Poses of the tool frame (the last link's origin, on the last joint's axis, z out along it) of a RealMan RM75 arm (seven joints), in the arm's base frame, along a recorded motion.
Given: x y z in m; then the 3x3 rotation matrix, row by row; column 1 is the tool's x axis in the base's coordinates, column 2 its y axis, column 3 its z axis. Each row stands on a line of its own.
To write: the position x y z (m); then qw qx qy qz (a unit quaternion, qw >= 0). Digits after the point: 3 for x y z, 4 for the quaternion. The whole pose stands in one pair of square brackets.
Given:
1:
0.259, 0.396, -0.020
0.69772, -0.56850, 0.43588
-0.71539, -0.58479, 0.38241
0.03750, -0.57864, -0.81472
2:
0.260, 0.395, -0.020
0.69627, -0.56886, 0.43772
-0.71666, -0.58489, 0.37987
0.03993, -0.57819, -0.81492
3:
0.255, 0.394, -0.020
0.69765, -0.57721, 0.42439
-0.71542, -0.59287, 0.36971
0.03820, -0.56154, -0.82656
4:
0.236, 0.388, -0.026
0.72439, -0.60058, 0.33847
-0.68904, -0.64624, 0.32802
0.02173, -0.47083, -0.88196
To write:
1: [0.259, 0.396, -0.020, 0.2730, -0.8799, 0.3648, -0.1345]
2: [0.260, 0.395, -0.020, 0.2722, -0.8798, 0.3653, -0.1357]
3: [0.255, 0.394, -0.020, 0.2637, -0.8828, 0.3661, -0.1310]
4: [0.236, 0.388, -0.026, 0.2215, -0.9017, 0.3575, -0.0999]
